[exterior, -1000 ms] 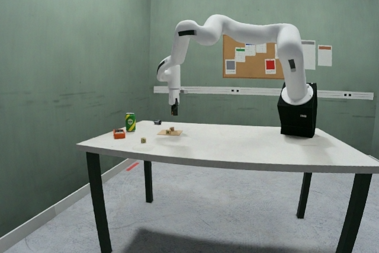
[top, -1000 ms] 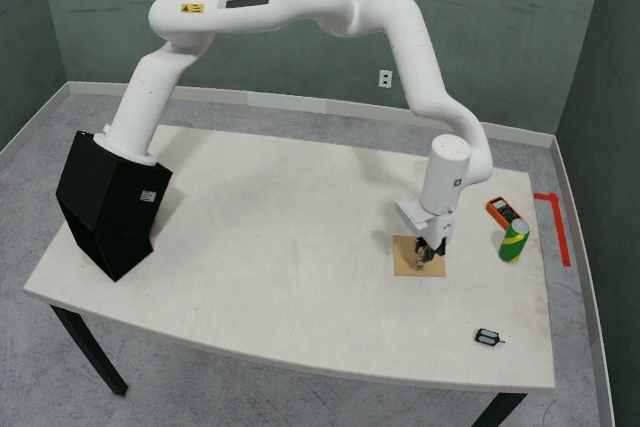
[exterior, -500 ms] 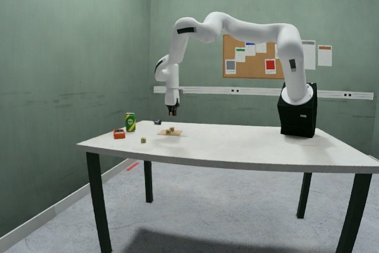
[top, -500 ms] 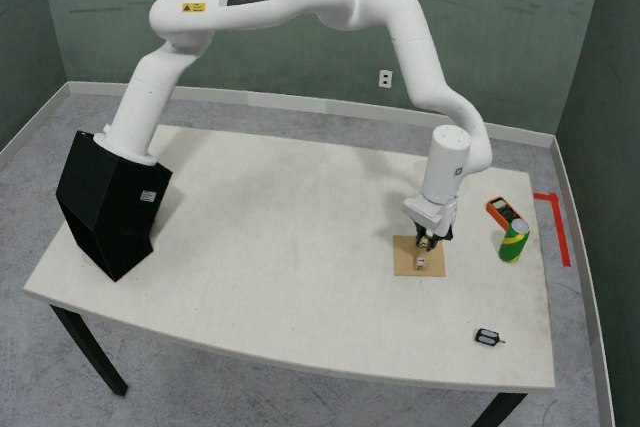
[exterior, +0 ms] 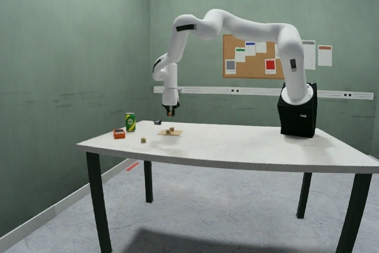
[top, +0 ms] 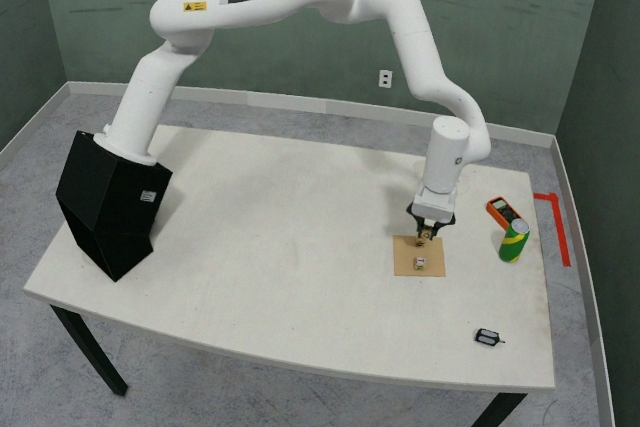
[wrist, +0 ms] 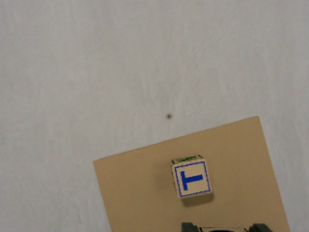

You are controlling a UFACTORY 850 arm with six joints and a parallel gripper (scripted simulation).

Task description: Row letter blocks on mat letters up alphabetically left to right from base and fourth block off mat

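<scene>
My gripper is now 2 cm to the right of the tan mat and 12 cm above it. The rest, counted from my hand: yellow can 26 cm ahead, 7 cm to the left, 6 cm below; then orange multimeter 25 cm ahead, 22 cm to the left, 11 cm below; then small black object 21 cm ahead, 23 cm to the right, 11 cm below.
</scene>
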